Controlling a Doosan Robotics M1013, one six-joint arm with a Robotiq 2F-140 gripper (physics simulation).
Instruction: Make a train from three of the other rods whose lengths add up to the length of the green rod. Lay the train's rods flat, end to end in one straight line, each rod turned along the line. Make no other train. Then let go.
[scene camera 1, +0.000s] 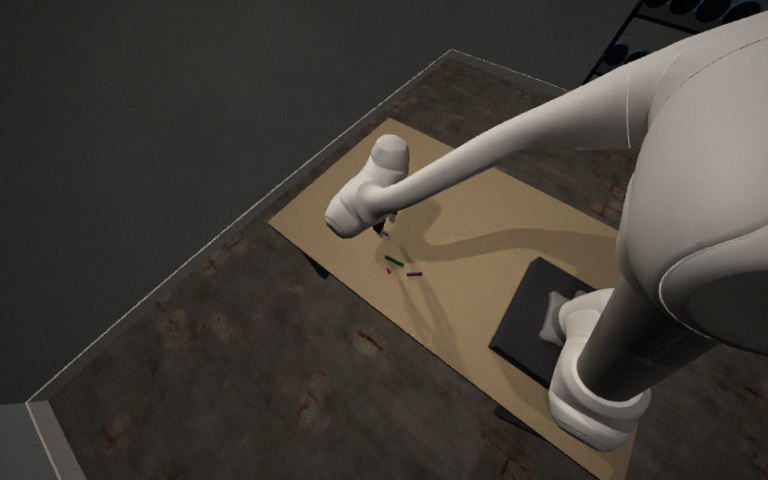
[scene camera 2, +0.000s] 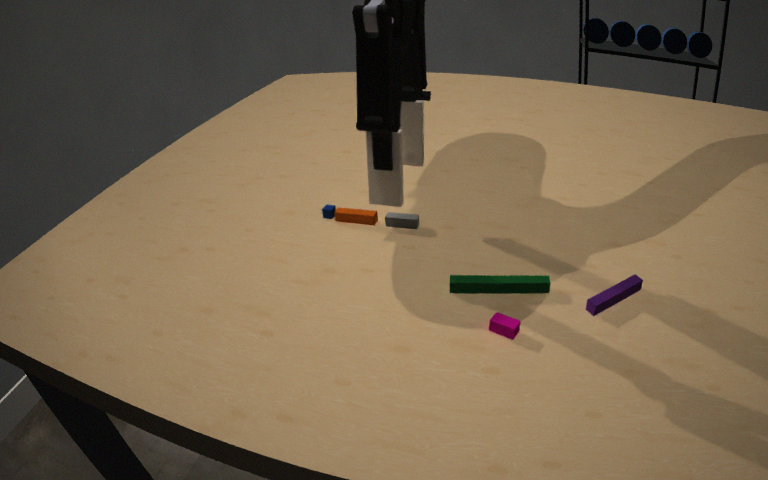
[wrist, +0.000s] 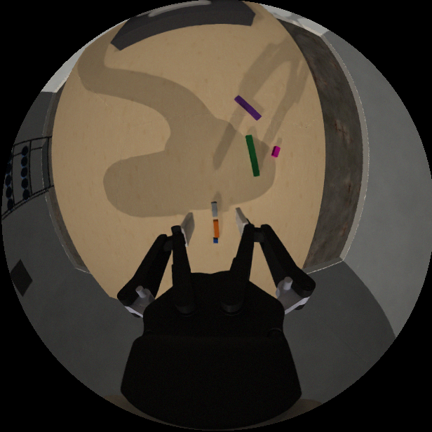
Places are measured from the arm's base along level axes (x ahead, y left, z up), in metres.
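Where they show: gripper, fingertip midpoint: (scene camera 1: 385, 228) (scene camera 2: 398, 181); arm's base, link origin: (scene camera 1: 570, 327).
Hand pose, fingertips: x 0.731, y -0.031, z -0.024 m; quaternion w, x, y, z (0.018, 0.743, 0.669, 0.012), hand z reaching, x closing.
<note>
Things, the pixels of their top centre, and the offset from my fingertips. Level surfaces: height alone.
- blue cube-like rod, top centre: (scene camera 2: 328, 207) dx +0.074, dy -0.014, dz -0.035 m
- orange rod, top centre: (scene camera 2: 355, 211) dx +0.045, dy -0.006, dz -0.035 m
- grey rod, top centre: (scene camera 2: 402, 215) dx -0.001, dy +0.000, dz -0.035 m
- green rod, top centre: (scene camera 2: 501, 279) (scene camera 1: 394, 260) dx -0.092, dy +0.093, dz -0.035 m
- purple rod, top centre: (scene camera 2: 616, 289) (scene camera 1: 414, 273) dx -0.188, dy +0.103, dz -0.035 m
- short magenta rod, top centre: (scene camera 2: 505, 320) (scene camera 1: 388, 270) dx -0.095, dy +0.142, dz -0.035 m
- wooden table, surface height: dz -0.045 m
A blue cube-like rod (scene camera 2: 328, 211) (wrist: 215, 240), an orange rod (scene camera 2: 355, 216) (wrist: 216, 229) and a grey rod (scene camera 2: 402, 220) (wrist: 214, 210) lie flat in nearly one line, in that order. Blue is at or very near orange's end; a small gap shows between orange and grey. The green rod (scene camera 1: 394, 260) (scene camera 2: 499, 284) (wrist: 252, 155) lies apart. The purple rod (scene camera 1: 414, 274) (scene camera 2: 614, 294) (wrist: 248, 108) lies slanted beyond its end. The short magenta rod (scene camera 1: 388, 271) (scene camera 2: 504, 325) (wrist: 276, 151) lies beside green. My gripper (scene camera 2: 399, 183) (wrist: 214, 217) is open and empty above the orange and grey rods.
The rods lie on the wooden table (scene camera 1: 339, 249) (scene camera 2: 226, 339) (wrist: 125, 125). A dark base plate (scene camera 1: 521, 316) (wrist: 185, 25) carries the arm's foot. The arm's shadow falls across the table. A rack with blue-rimmed discs stands beyond the table.
</note>
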